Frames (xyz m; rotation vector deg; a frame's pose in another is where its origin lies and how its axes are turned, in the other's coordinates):
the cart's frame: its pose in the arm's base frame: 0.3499 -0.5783 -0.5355 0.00 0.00 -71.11
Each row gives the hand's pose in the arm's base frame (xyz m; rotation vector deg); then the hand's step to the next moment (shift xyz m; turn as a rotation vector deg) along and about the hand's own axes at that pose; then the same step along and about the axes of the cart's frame.
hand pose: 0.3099 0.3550 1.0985 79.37 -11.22 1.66
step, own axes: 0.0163 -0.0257 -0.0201 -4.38 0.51 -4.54
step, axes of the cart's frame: -0.0055 0.0251 -0.0259 -5.92 -2.02 -0.96
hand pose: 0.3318 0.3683 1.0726 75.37 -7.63 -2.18
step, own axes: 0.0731 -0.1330 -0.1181 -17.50 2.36 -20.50
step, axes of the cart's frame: -0.0384 0.1113 -0.1520 -25.80 -7.05 -4.10
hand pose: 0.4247 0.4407 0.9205 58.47 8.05 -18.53
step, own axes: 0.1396 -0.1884 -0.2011 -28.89 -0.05 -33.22
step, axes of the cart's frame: -0.0257 0.0899 -0.2944 -40.72 -13.67 -9.65
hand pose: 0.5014 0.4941 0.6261 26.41 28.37 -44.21
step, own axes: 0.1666 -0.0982 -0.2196 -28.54 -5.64 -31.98
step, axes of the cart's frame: 0.0190 -0.0337 -0.2900 -37.74 -18.55 -10.04
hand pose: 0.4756 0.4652 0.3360 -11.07 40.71 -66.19
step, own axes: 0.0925 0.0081 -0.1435 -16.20 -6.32 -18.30
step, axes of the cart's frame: 0.0259 -0.0728 -0.1525 -21.03 -13.29 -4.29
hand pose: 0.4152 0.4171 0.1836 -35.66 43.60 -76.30
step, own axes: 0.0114 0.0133 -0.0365 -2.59 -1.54 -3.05
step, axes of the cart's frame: 0.0015 -0.0214 -0.0343 -3.43 -2.55 -0.35
